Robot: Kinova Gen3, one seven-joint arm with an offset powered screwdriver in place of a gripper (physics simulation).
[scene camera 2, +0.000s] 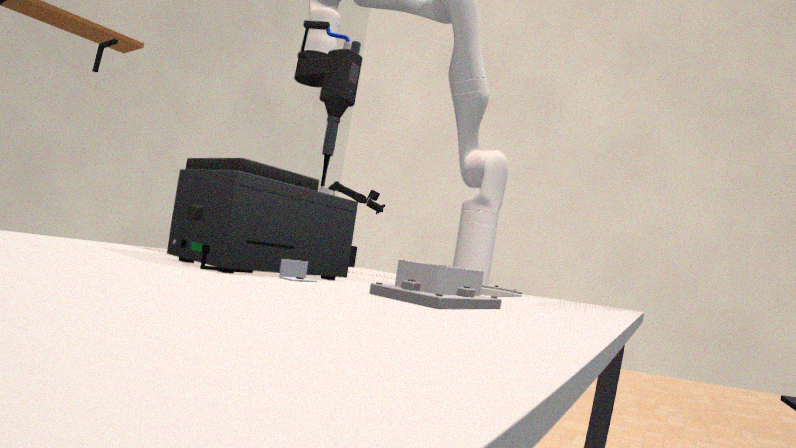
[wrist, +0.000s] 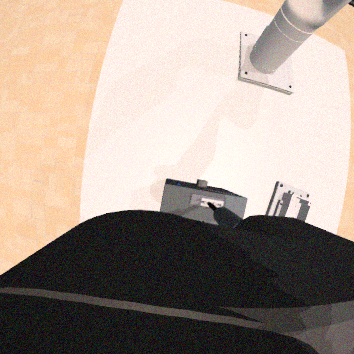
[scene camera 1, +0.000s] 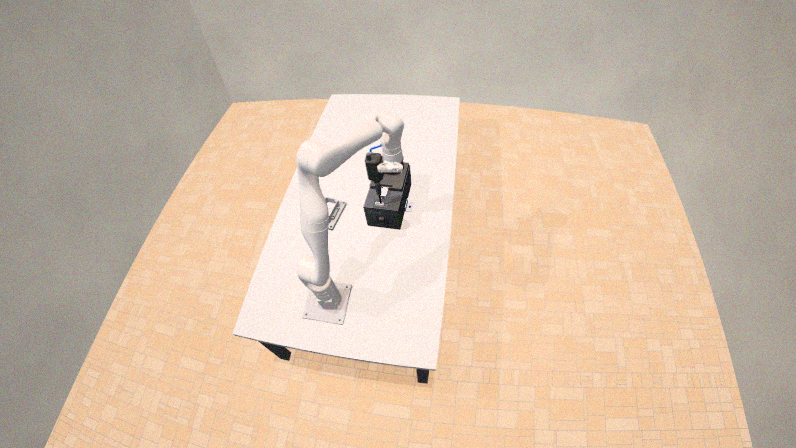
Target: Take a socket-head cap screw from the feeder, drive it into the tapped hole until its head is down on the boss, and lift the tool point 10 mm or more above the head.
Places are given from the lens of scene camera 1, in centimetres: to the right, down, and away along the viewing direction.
black screw feeder [scene camera 1: 394, 199]: -2, -11, 161
